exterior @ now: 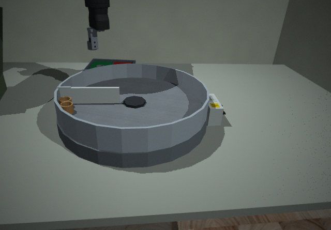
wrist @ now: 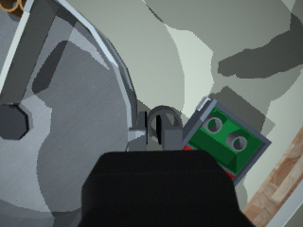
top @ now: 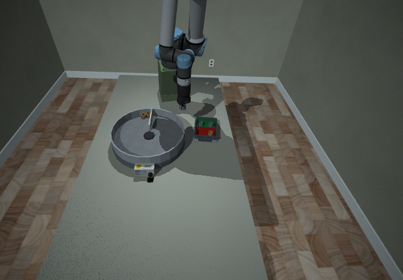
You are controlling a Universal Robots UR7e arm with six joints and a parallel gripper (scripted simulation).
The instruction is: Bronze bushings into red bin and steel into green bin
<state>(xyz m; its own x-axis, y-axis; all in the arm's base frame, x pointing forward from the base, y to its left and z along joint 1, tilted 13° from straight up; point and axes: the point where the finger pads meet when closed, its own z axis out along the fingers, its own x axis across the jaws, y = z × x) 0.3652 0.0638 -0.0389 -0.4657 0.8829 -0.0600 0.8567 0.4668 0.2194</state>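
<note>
Right now the bin is 4 cm ahead of my hand, 16 cm to the left of it and 15 cm below it. From my hand the other things lie so: turntable (13 cm ahead, 19 cm to the right, 13 cm below).
</note>
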